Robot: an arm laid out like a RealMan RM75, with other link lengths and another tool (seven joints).
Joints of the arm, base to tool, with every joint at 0 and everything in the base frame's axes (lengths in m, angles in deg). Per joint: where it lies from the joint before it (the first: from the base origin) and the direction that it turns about. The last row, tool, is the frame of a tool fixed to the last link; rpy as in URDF.
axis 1: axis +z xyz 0 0 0.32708
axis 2: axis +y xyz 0 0 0
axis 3: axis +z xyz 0 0 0.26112
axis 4: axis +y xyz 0 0 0
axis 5: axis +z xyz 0 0 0.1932
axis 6: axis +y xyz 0 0 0
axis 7: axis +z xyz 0 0 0.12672
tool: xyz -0.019 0.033 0.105 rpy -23.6 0 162.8
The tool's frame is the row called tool.
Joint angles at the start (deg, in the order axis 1, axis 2, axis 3, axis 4, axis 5, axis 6, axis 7):
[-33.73, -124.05, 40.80, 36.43, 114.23, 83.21, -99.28]
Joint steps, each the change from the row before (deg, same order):
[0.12, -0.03, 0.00, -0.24, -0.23, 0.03, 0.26]
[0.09, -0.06, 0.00, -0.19, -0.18, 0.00, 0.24]
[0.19, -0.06, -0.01, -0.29, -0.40, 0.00, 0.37]
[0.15, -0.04, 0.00, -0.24, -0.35, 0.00, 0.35]
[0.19, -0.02, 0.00, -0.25, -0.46, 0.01, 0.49]
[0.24, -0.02, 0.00, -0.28, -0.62, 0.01, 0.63]
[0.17, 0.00, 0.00, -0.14, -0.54, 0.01, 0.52]
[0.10, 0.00, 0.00, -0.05, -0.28, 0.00, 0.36]
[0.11, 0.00, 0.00, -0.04, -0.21, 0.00, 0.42]
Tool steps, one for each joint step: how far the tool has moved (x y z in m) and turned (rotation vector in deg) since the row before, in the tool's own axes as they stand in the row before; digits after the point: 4 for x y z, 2 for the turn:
[0.0008, -0.0003, -0.0001, 0.17, -0.10, -0.15]
[0.0007, -0.0004, 0.0001, 0.15, -0.09, -0.11]
[0.0007, -0.0004, -0.0001, 0.22, -0.25, -0.25]
[0.0005, -0.0003, -0.0001, 0.18, -0.24, -0.16]
[0.0003, -0.0001, -0.0003, 0.20, -0.37, -0.12]
[0.0001, -0.0001, -0.0004, 0.24, -0.53, -0.13]
[-0.0005, -0.0001, -0.0004, 0.18, -0.53, -0.02]
[-0.0003, 0.0001, -0.0002, 0.07, -0.32, 0.08]
[0.0000, 0.0003, -0.0002, 0.03, -0.30, 0.16]

